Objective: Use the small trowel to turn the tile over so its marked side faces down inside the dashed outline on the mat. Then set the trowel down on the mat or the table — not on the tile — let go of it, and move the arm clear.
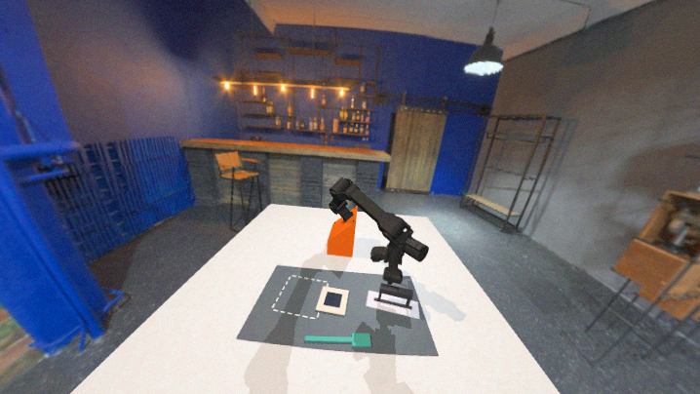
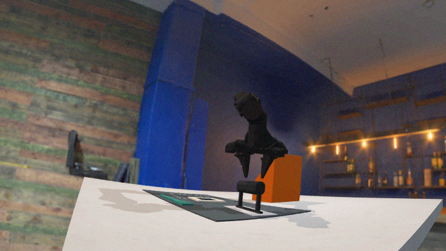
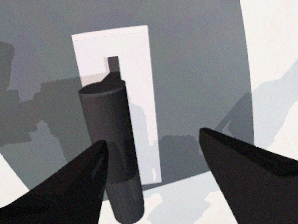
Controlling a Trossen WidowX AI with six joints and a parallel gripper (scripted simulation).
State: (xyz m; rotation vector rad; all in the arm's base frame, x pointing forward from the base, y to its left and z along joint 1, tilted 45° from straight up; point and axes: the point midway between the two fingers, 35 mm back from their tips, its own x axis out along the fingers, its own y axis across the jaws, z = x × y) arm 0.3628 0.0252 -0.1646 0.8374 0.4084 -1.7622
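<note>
My gripper tip is 3 cm short of the trowel and 6 cm above it. From my gripper tip the other things lie so: dark grey mat 2 cm ahead, 19 cm to the right, 12 cm below; then tile 1 cm ahead, 22 cm to the right, 9 cm below; then teal spatula-shaped tool 16 cm ahead, 18 cm to the right, 10 cm below.
</note>
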